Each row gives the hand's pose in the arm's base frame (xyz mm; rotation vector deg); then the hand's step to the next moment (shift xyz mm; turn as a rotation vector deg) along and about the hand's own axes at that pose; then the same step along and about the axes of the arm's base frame.
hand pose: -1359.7 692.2 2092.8 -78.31 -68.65 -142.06
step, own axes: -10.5 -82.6 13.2 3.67 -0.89 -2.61
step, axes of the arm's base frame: -17.6 63.0 -53.2 -4.37 -0.03 1.41
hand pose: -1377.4 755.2 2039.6 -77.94 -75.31 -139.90
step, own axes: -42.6 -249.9 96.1 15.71 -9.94 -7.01
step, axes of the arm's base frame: -13.3 211.8 -168.7 -18.46 6.68 3.08
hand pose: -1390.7 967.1 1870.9 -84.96 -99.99 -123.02
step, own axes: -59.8 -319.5 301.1 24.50 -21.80 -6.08
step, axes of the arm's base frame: 58.9 320.0 -300.7 -28.97 16.52 -0.30
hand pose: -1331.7 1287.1 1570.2 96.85 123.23 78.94
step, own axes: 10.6 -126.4 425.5 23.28 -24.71 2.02
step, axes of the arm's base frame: 137.0 260.1 -332.8 -26.18 20.33 -7.60
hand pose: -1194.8 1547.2 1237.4 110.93 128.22 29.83
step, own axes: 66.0 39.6 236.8 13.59 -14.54 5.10
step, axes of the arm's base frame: 102.8 109.1 -198.8 -14.12 12.51 -8.12
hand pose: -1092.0 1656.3 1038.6 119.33 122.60 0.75
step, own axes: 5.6 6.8 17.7 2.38 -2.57 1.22
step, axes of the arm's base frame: 8.7 4.0 -17.3 -2.46 2.16 -1.75
